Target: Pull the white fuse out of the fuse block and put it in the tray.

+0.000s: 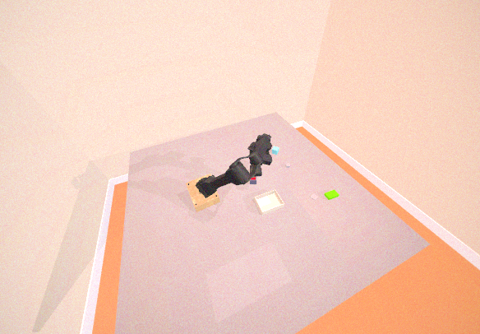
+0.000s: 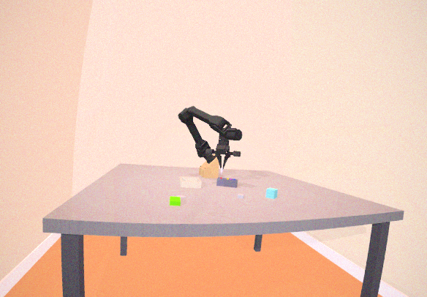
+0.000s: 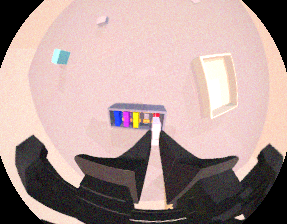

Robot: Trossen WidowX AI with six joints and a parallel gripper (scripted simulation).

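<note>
Right now my gripper tip is 17 cm to the left of the cream tray and 9 cm above it. The rest, counted from my gripper tip: cyan cube 25 cm ahead, 17 cm to the left, 7 cm below; white fuse 1 cm below; green block 34 cm ahead, 27 cm to the right, 8 cm below.
</note>
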